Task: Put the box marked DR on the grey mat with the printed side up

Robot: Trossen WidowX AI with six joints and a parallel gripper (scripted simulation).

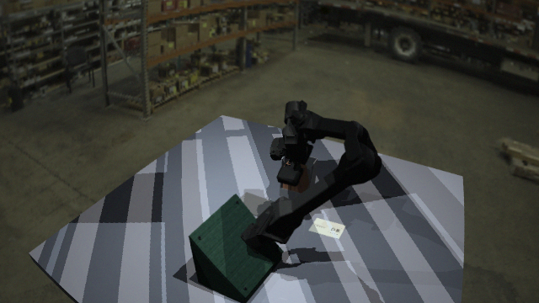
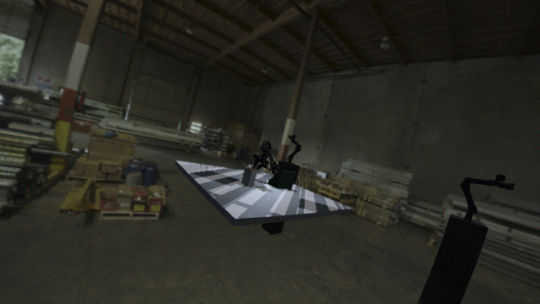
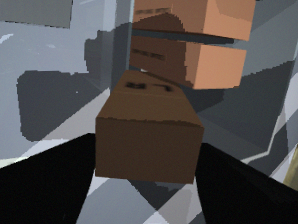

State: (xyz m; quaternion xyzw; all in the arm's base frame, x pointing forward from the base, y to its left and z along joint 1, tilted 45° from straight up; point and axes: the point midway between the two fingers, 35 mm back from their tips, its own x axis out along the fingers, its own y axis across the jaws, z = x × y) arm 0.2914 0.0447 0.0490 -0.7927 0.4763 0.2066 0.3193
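Now: the grey mat 5 cm behind my gripper tip, 12 cm to the left of it and 15 cm below it. From my gripper tip the other things lie so: white card 6 cm behind, 13 cm to the right, 15 cm below.
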